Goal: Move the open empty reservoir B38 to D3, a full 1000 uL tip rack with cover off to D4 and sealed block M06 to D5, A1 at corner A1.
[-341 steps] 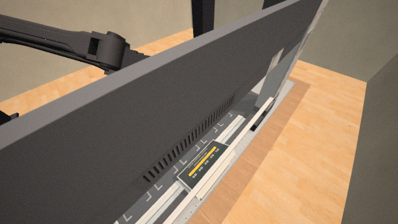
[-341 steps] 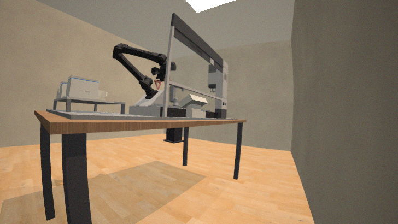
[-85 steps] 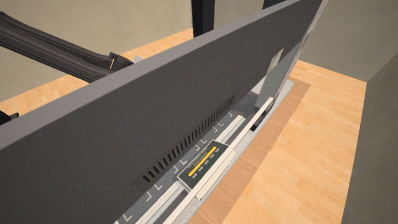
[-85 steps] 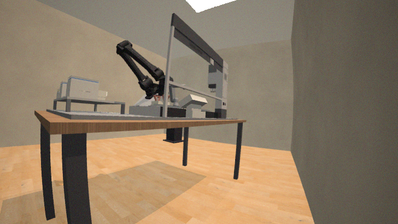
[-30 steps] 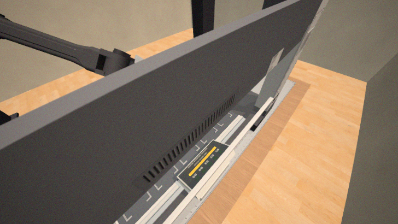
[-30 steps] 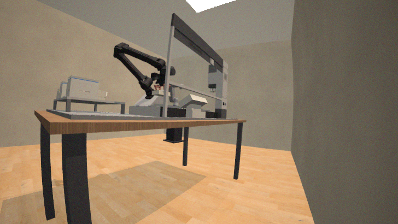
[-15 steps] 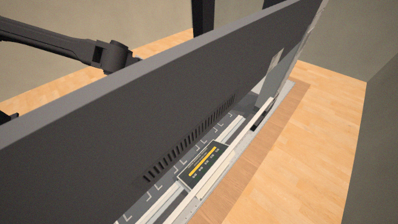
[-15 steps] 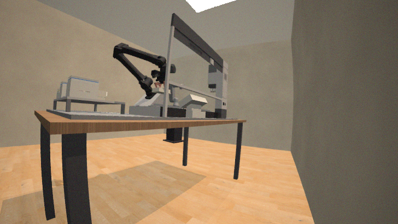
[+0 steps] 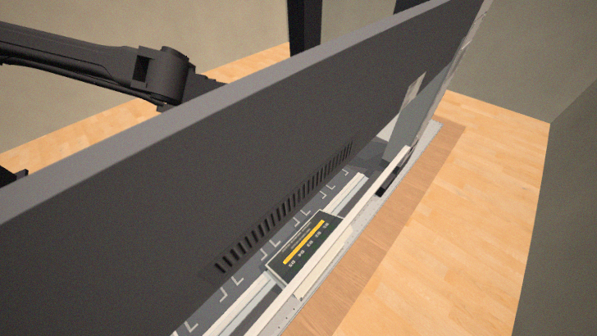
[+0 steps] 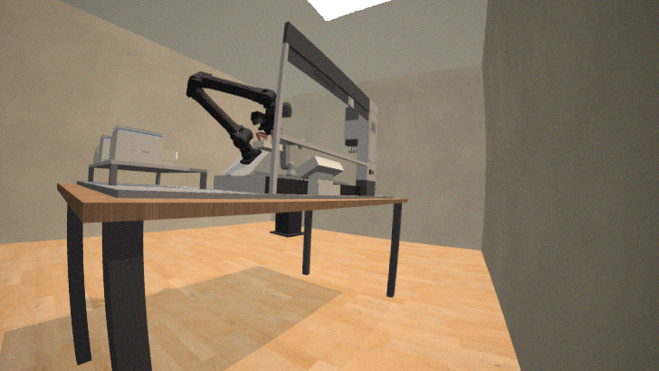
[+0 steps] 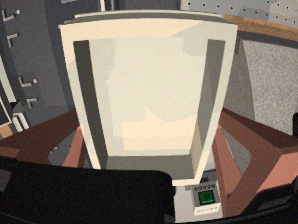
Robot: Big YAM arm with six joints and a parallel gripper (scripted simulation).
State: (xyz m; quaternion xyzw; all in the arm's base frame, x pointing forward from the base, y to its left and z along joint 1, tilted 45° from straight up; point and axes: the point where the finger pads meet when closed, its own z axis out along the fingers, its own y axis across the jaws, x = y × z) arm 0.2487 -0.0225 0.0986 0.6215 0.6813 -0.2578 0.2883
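Right now my hand is 10 mm above the cream one-well reservoir. Round my hand: regrip nest rg 210 mm below; then green key 370 mm to the left, 170 mm behind, 140 mm below; then rg label 210 mm below.
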